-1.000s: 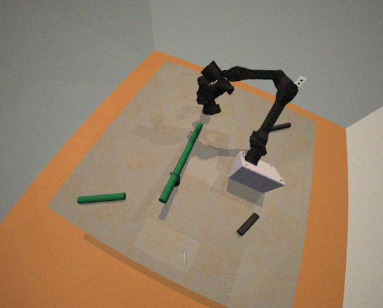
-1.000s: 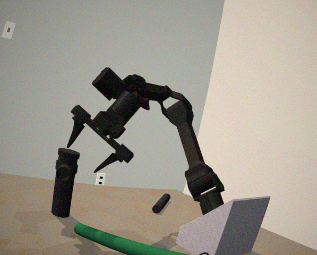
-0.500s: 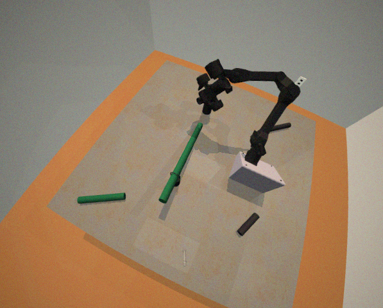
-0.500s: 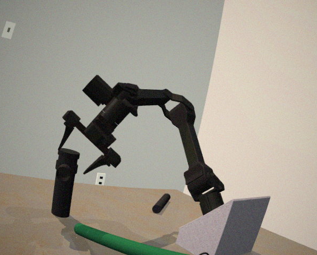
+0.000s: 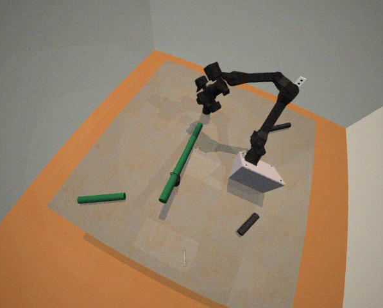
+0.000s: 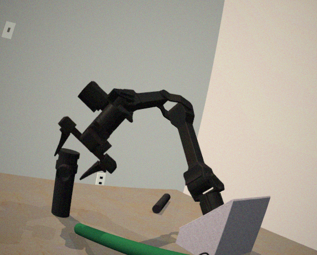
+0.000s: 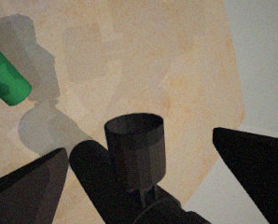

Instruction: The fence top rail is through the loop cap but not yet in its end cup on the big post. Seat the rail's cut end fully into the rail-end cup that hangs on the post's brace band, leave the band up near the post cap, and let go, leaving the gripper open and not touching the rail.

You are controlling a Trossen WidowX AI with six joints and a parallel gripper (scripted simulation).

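The rail-end cup lies 30 mm to the right of my gripper tip and 20 mm below it. The rest, counted from my gripper tip: short dark cylinder: 540 mm behind, 430 mm to the left, 160 mm below; then small white pin: 340 mm behind, 710 mm to the left, 170 mm below; then short green tube: 160 mm ahead, 710 mm to the left, 160 mm below.
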